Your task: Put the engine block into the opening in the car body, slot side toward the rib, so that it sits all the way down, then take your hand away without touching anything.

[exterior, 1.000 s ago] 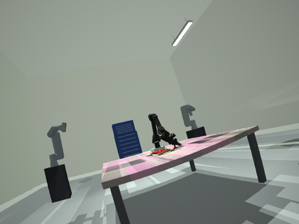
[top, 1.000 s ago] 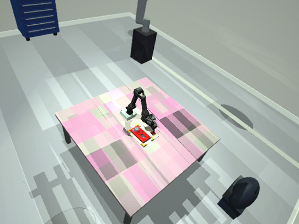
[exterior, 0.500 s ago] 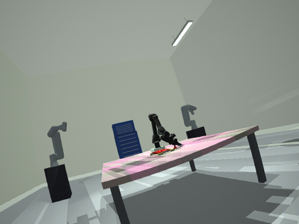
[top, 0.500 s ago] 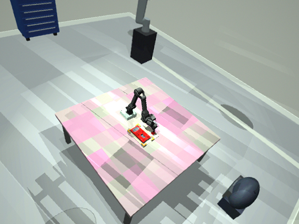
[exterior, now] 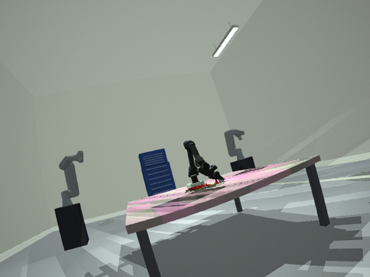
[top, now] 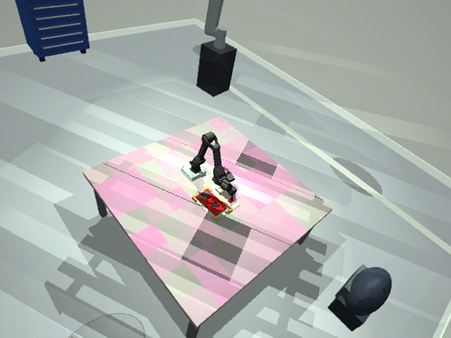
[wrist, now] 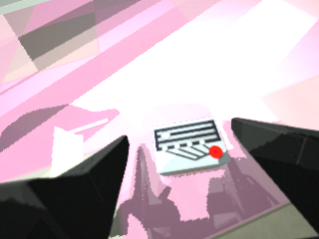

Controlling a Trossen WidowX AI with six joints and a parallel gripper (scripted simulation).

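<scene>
The grey engine block lies 10 mm to the right of my gripper tip and 10 mm below it.
</scene>
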